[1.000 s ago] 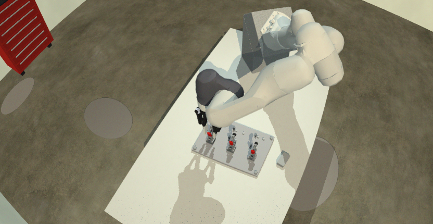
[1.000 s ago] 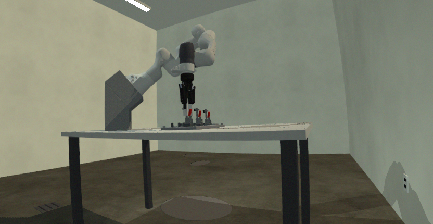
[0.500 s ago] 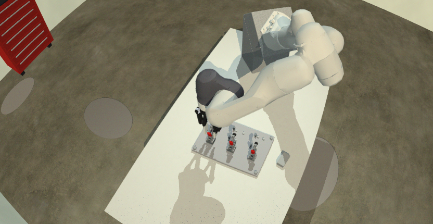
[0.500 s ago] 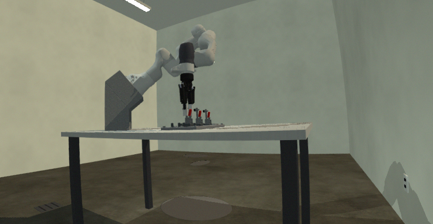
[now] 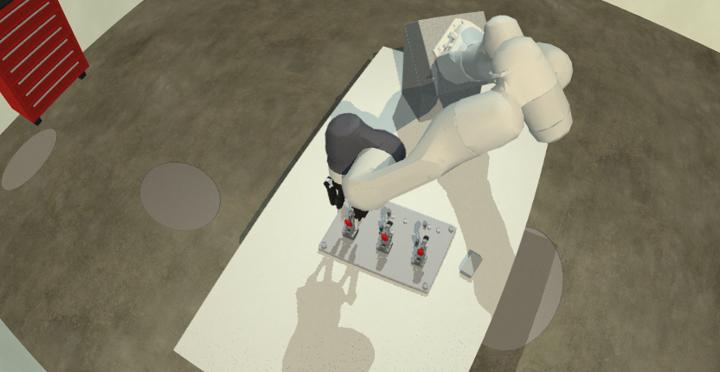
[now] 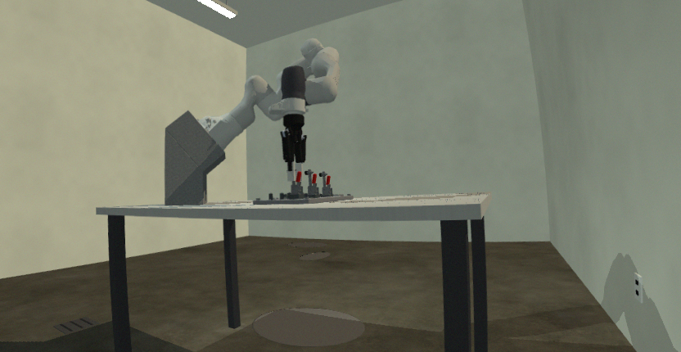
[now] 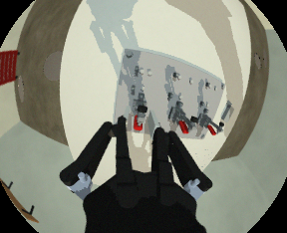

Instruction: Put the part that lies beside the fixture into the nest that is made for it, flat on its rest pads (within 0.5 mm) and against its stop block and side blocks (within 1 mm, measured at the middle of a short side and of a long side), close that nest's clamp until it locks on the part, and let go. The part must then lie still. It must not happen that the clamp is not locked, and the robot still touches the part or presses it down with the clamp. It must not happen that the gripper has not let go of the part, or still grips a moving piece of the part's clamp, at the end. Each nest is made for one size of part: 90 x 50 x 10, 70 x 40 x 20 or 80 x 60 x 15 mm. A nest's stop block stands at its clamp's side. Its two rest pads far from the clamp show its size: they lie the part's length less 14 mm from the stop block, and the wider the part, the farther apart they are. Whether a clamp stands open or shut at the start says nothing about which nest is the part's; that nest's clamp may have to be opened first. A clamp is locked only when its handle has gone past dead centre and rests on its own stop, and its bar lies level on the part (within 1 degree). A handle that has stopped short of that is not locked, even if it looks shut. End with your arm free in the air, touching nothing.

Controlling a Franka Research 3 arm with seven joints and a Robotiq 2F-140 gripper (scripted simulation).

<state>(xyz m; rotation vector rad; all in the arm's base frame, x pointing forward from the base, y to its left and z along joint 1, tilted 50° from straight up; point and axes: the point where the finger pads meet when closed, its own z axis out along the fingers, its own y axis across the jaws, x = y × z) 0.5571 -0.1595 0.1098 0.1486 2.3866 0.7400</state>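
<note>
My gripper is now 80 mm past the pale grey part, 370 mm to the right of it and 100 mm above it. Round my hand: plate (40 mm behind, 110 mm to the left, 100 mm below).
</note>
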